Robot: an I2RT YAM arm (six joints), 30 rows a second.
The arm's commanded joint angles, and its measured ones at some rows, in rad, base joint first. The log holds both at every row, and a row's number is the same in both.
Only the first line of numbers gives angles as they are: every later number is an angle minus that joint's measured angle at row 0.
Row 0, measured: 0.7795 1.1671 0.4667 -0.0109 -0.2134 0.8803
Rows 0 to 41, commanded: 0.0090 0.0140 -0.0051 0.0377 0.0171 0.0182; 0.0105 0.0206 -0.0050 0.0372 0.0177 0.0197; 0.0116 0.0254 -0.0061 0.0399 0.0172 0.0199; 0.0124 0.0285 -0.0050 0.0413 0.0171 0.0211; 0.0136 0.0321 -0.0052 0.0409 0.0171 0.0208; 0.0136 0.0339 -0.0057 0.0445 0.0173 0.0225; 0.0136 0.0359 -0.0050 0.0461 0.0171 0.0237; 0.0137 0.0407 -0.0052 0.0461 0.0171 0.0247; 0.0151 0.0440 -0.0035 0.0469 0.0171 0.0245; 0.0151 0.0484 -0.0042 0.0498 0.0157 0.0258; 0.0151 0.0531 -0.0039 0.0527 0.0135 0.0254; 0.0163 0.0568 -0.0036 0.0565 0.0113 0.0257; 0.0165 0.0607 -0.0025 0.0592 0.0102 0.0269; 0.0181 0.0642 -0.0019 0.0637 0.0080 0.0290; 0.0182 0.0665 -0.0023 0.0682 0.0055 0.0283; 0.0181 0.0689 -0.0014 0.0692 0.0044 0.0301; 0.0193 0.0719 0.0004 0.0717 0.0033 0.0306; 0.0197 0.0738 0.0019 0.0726 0.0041 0.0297; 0.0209 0.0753 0.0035 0.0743 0.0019 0.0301; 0.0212 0.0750 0.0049 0.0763 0.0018 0.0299; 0.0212 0.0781 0.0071 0.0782 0.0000 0.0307; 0.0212 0.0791 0.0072 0.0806 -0.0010 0.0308; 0.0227 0.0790 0.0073 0.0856 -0.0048 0.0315; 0.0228 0.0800 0.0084 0.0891 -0.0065 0.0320; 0.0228 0.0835 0.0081 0.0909 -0.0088 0.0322; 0.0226 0.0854 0.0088 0.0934 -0.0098 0.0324; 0.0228 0.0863 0.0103 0.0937 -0.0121 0.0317; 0.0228 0.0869 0.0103 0.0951 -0.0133 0.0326; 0.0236 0.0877 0.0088 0.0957 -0.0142 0.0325; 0.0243 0.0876 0.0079 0.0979 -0.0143 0.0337; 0.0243 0.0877 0.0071 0.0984 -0.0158 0.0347; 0.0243 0.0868 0.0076 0.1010 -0.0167 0.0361; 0.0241 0.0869 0.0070 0.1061 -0.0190 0.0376; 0.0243 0.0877 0.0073 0.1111 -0.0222 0.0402; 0.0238 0.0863 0.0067 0.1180 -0.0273 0.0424; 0.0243 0.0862 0.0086 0.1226 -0.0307 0.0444; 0.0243 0.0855 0.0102 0.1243 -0.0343 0.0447; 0.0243 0.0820 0.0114 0.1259 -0.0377 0.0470; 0.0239 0.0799 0.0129 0.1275 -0.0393 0.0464; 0.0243 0.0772 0.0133 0.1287 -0.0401 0.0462; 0.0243 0.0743 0.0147 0.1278 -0.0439 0.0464; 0.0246 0.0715 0.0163 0.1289 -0.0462 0.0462
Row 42, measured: 0.0199 0.0839 0.0000 0.1004 -0.0203 0.0370
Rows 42 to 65, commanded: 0.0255 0.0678 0.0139 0.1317 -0.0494 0.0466; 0.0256 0.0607 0.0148 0.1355 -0.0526 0.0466; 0.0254 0.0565 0.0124 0.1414 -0.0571 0.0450; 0.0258 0.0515 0.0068 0.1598 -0.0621 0.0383; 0.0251 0.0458 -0.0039 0.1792 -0.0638 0.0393; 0.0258 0.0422 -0.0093 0.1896 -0.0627 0.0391; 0.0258 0.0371 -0.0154 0.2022 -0.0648 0.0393; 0.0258 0.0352 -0.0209 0.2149 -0.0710 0.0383; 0.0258 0.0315 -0.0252 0.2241 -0.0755 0.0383; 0.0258 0.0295 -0.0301 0.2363 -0.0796 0.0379; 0.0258 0.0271 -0.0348 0.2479 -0.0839 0.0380; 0.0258 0.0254 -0.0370 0.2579 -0.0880 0.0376; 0.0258 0.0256 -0.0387 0.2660 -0.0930 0.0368; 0.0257 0.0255 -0.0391 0.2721 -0.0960 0.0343; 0.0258 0.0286 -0.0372 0.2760 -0.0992 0.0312; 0.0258 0.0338 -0.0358 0.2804 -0.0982 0.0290; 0.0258 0.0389 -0.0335 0.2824 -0.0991 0.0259; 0.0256 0.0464 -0.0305 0.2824 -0.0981 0.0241; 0.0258 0.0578 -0.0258 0.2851 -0.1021 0.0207; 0.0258 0.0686 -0.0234 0.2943 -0.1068 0.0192; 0.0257 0.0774 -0.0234 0.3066 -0.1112 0.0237; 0.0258 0.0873 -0.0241 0.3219 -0.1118 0.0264; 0.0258 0.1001 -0.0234 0.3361 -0.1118 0.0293; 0.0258 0.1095 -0.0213 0.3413 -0.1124 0.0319
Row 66, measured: 0.0130 0.0832 -0.0404 0.2335 -0.0431 0.0335
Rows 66 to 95, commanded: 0.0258 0.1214 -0.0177 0.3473 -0.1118 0.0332; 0.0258 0.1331 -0.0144 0.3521 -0.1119 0.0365; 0.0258 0.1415 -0.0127 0.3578 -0.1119 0.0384; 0.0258 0.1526 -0.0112 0.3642 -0.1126 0.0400; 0.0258 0.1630 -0.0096 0.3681 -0.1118 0.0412; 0.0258 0.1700 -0.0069 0.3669 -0.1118 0.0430; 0.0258 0.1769 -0.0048 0.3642 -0.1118 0.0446; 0.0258 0.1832 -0.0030 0.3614 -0.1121 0.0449; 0.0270 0.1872 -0.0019 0.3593 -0.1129 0.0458; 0.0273 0.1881 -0.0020 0.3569 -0.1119 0.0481; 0.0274 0.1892 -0.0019 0.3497 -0.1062 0.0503; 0.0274 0.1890 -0.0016 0.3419 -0.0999 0.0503; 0.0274 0.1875 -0.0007 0.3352 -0.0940 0.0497; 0.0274 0.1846 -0.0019 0.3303 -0.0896 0.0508; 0.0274 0.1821 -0.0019 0.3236 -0.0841 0.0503; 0.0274 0.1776 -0.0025 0.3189 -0.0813 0.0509; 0.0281 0.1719 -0.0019 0.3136 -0.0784 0.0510; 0.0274 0.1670 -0.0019 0.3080 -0.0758 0.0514; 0.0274 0.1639 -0.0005 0.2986 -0.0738 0.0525; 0.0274 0.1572 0.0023 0.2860 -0.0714 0.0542; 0.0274 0.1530 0.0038 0.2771 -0.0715 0.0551; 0.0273 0.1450 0.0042 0.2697 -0.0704 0.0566; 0.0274 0.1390 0.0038 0.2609 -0.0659 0.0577; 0.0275 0.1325 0.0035 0.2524 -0.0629 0.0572; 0.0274 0.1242 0.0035 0.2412 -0.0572 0.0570; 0.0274 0.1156 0.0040 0.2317 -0.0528 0.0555; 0.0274 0.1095 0.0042 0.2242 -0.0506 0.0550; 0.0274 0.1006 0.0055 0.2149 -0.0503 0.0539; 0.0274 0.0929 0.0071 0.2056 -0.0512 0.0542; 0.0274 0.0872 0.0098 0.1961 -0.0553 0.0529
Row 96, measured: 0.0214 0.1171 -0.0232 0.2110 -0.0489 0.0602
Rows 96 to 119, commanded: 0.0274 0.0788 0.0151 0.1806 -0.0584 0.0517; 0.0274 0.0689 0.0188 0.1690 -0.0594 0.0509; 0.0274 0.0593 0.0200 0.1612 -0.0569 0.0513; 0.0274 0.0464 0.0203 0.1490 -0.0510 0.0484; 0.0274 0.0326 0.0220 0.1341 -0.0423 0.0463; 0.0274 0.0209 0.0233 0.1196 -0.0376 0.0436; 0.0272 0.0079 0.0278 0.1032 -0.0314 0.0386; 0.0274 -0.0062 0.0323 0.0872 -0.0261 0.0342; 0.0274 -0.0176 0.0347 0.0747 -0.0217 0.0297; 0.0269 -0.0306 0.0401 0.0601 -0.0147 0.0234; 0.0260 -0.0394 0.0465 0.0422 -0.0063 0.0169; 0.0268 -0.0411 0.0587 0.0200 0.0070 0.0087; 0.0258 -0.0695 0.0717 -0.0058 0.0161 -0.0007; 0.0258 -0.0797 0.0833 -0.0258 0.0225 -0.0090; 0.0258 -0.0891 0.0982 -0.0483 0.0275 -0.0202; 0.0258 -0.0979 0.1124 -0.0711 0.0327 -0.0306; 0.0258 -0.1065 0.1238 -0.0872 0.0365 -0.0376; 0.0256 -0.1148 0.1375 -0.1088 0.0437 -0.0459; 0.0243 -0.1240 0.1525 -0.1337 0.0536 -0.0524; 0.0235 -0.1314 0.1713 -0.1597 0.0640 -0.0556; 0.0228 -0.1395 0.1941 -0.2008 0.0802 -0.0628; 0.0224 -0.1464 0.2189 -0.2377 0.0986 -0.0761; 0.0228 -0.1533 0.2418 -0.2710 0.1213 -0.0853; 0.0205 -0.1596 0.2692 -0.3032 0.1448 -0.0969
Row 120, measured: 0.0214 -0.1274 0.1915 -0.2094 0.0744 -0.0523
